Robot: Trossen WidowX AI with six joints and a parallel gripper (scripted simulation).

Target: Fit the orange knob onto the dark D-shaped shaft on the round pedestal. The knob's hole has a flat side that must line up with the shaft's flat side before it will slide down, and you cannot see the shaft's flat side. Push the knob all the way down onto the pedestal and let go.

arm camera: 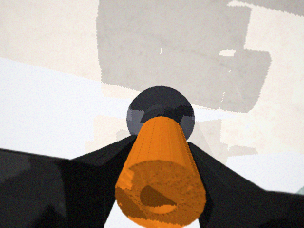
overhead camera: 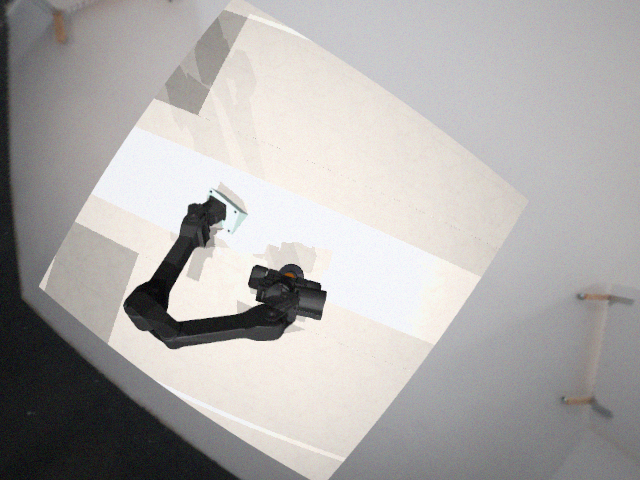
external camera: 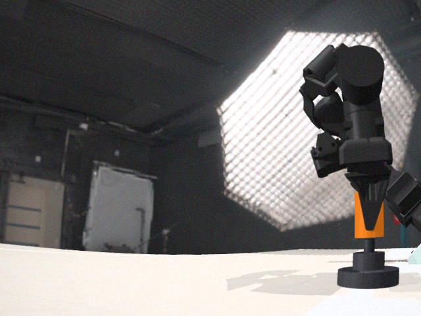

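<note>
Right now the orange knob is 2 cm above my gripper tip. From my gripper tip the other things lie so: round pedestal 4 cm below.
</note>
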